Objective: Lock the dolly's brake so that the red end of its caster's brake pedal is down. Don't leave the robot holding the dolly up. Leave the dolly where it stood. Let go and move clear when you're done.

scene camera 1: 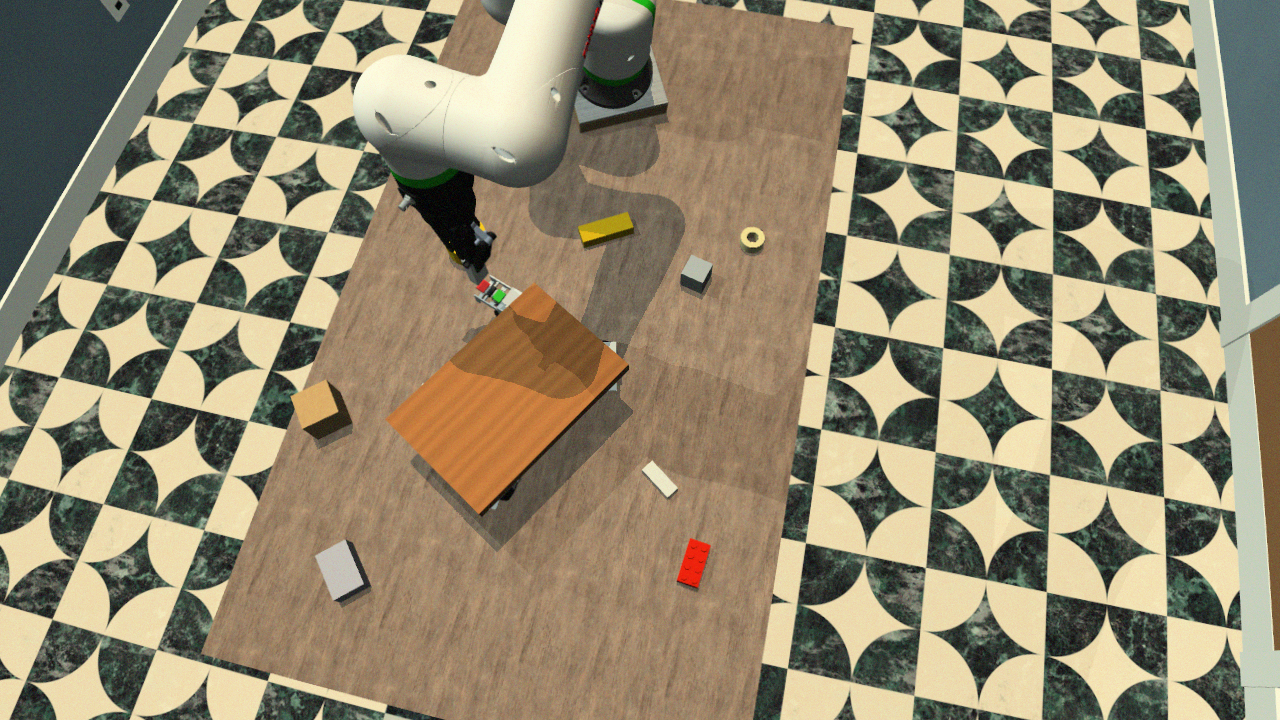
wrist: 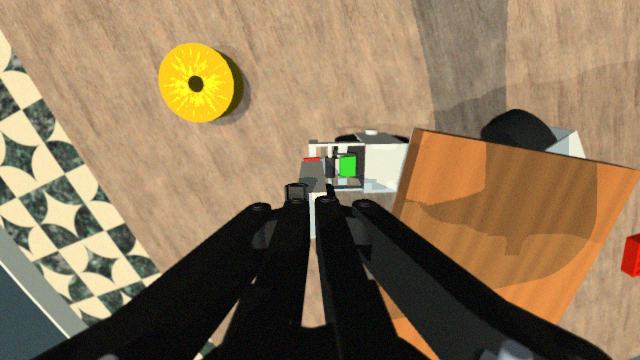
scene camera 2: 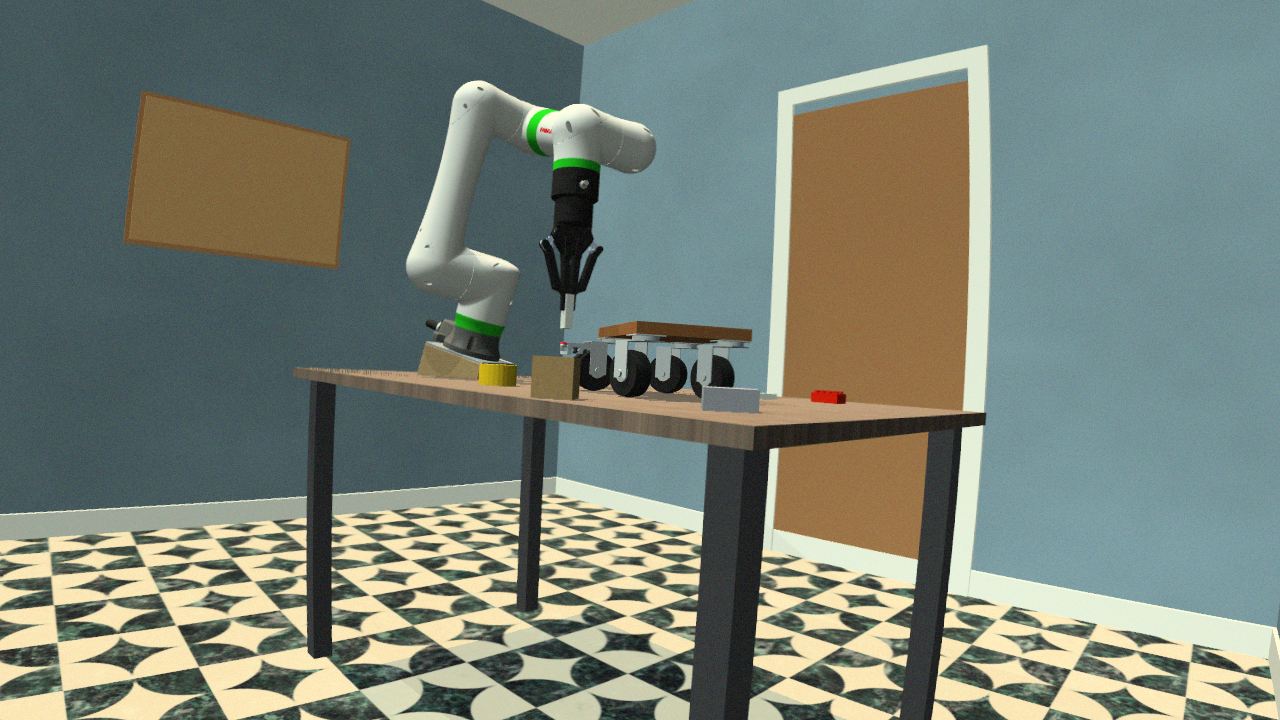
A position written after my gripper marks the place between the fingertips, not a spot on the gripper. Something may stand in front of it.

I see my gripper [scene camera 2: 566, 328], a tan cube [scene camera 1: 321, 410], a grey cube [scene camera 1: 697, 272], a yellow bar [scene camera 1: 618, 226], a red brick [scene camera 1: 696, 554], a yellow disc [scene camera 2: 489, 374], a grey block [scene camera 1: 341, 567] and a caster brake pedal [wrist: 345, 166].
The tan cube shows as well in scene camera 2 [scene camera 2: 552, 377]. The yellow disc shows as well in the wrist view [wrist: 218, 91]. The grey block also shows in scene camera 2 [scene camera 2: 725, 399]. The wrist view misses the grey cube: it is out of frame. The wrist view does not show the yellow bar: it is out of frame.
